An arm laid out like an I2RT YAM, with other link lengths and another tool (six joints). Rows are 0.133 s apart.
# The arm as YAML. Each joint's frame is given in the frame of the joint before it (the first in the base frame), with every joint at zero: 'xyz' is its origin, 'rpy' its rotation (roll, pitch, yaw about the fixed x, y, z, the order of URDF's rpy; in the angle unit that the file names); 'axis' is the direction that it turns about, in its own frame. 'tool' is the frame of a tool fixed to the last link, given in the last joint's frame.
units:
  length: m
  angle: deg
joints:
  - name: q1
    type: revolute
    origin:
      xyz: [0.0, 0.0, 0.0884]
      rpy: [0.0, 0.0, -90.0]
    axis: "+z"
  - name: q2
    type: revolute
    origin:
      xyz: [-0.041, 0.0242, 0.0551]
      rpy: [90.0, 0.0, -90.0]
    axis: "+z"
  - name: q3
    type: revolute
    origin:
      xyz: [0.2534, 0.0, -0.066]
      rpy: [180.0, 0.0, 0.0]
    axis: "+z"
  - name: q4
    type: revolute
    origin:
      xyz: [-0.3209, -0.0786, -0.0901]
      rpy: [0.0, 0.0, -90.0]
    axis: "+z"
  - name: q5
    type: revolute
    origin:
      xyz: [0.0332, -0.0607, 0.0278]
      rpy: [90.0, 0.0, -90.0]
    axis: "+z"
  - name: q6
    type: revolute
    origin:
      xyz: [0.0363, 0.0, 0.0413]
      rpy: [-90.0, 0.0, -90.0]
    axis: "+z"
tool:
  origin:
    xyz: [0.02, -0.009, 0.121]
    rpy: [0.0, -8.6, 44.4]
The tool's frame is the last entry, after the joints.
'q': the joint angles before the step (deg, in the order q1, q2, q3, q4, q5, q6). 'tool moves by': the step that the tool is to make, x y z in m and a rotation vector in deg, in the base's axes. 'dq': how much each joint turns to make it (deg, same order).
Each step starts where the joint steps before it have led.
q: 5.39, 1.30, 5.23, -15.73, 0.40, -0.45
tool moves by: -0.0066, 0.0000, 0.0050, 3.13, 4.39, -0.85
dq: 0.01, 2.53, 3.89, -5.46, -0.01, 3.63
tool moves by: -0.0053, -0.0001, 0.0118, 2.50, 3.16, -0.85
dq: -0.01, 3.06, 4.49, -4.36, -0.03, 2.91
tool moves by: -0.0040, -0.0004, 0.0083, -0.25, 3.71, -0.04
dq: -0.01, 4.21, 4.72, -4.23, -0.01, 0.10
